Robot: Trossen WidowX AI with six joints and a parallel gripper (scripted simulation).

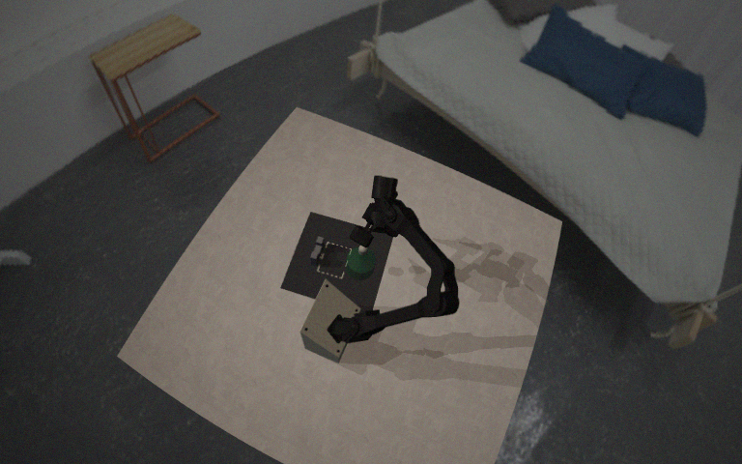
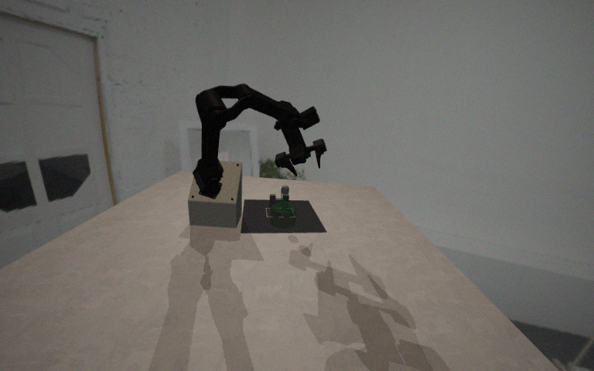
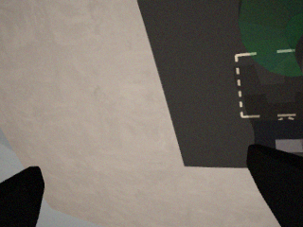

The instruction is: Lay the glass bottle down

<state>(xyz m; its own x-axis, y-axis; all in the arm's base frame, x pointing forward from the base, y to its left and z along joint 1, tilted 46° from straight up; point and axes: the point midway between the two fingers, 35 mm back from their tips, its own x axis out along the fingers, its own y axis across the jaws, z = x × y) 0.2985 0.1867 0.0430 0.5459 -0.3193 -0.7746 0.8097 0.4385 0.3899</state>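
My gripper tip is 8 cm past the green glass bottle, 3 cm to the left of it and 12 cm above it. Round my gripper tip: dark mat 10 cm behind, 4 cm to the left, 21 cm below.
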